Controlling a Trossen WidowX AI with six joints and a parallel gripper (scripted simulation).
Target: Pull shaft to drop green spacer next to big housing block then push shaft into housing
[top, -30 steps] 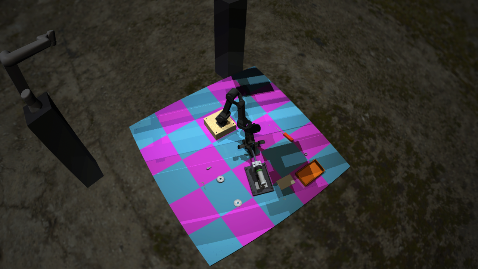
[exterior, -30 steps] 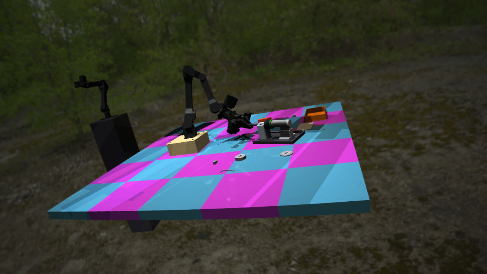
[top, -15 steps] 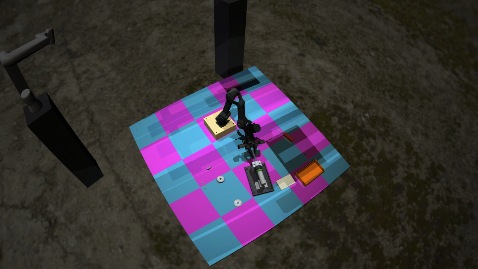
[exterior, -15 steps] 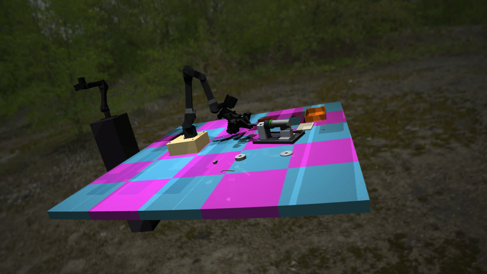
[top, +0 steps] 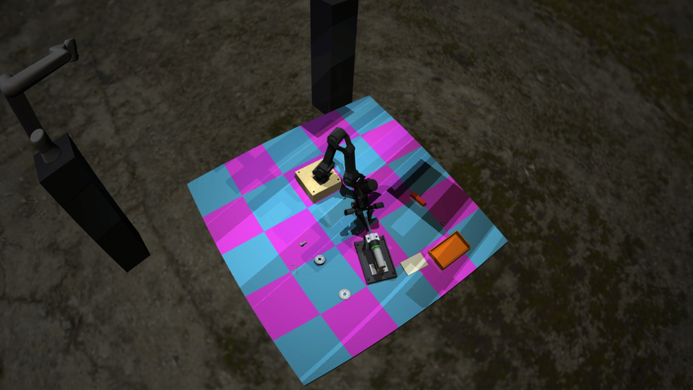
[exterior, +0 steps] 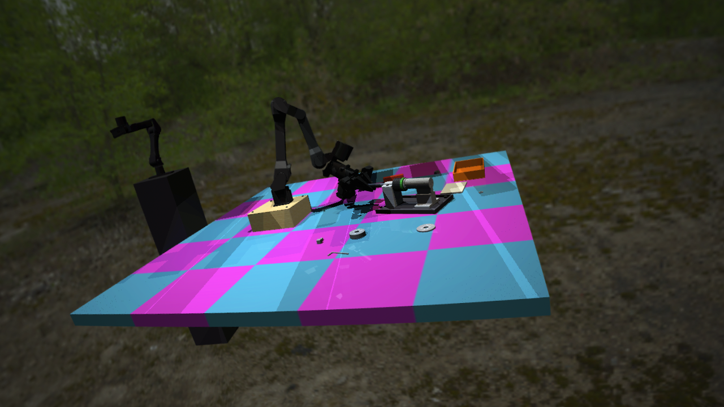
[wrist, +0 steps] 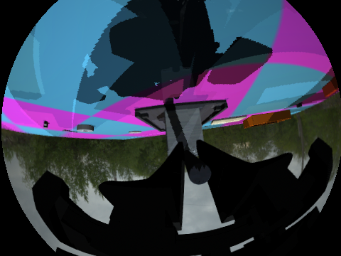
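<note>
My gripper tip is now 5 cm short of the thin shaft, 3 cm to the left of it and 2 cm below it. From my gripper tip the other things lie so: small bolt (16 cm behind, 28 cm to the right, 6 cm below); card (28 cm ahead, 5 cm to the left, 6 cm below); green spacer (12 cm ahead, 6 cm to the right, 2 cm above).
</note>
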